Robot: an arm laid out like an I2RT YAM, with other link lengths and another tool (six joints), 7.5 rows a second.
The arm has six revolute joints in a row. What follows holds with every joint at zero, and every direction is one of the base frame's. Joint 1 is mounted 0.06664 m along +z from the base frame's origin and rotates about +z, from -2.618 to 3.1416 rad. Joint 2 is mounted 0.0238 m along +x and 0.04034 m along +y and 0.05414 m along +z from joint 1 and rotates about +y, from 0 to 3.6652 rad. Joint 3 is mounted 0.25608 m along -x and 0.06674 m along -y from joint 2 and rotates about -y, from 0 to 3.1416 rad. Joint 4 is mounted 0.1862 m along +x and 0.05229 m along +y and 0.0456 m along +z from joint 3 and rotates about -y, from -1.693 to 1.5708 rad. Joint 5 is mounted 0.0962 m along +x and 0.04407 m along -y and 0.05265 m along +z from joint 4 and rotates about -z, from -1.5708 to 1.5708 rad. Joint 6 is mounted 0.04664 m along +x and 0.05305 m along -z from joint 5 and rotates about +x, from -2.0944 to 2.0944 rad. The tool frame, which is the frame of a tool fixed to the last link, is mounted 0.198 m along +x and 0.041 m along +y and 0.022 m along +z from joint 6; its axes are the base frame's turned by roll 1.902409, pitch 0.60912 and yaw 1.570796 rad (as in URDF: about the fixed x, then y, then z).
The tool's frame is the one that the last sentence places.
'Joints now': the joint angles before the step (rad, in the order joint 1, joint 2, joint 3, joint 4, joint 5, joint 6). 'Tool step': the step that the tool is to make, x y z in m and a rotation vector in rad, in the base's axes. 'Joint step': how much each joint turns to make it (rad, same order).
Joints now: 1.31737 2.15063 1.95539 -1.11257 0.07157 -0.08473
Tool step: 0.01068 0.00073 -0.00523 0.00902 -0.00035 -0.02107
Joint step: -0.02321 0.00155 -0.02985 0.04031 -0.00252 -0.00153
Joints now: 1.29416 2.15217 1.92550 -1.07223 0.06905 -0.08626
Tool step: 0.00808 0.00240 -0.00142 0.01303 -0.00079 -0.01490
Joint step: -0.01695 0.00156 -0.01252 0.02688 -0.00336 -0.00117
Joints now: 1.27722 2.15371 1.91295 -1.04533 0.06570 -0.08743
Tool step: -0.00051 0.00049 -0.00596 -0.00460 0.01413 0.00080
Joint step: -0.00588 0.01518 -0.00145 0.00829 -0.01354 -0.00306
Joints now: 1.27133 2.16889 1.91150 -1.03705 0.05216 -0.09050
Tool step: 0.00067 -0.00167 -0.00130 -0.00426 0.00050 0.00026
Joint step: -0.00253 0.00014 -0.00402 0.00009 0.00000 -0.00290
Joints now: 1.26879 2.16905 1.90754 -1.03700 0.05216 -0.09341
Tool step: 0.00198 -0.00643 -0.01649 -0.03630 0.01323 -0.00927
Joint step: -0.00900 0.03488 -0.00381 0.00005 -0.00154 0.00068
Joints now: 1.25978 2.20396 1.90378 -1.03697 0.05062 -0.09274
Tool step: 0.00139 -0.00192 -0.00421 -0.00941 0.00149 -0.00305
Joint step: -0.00345 0.00874 -0.00141 0.00077 0.00135 -0.00072
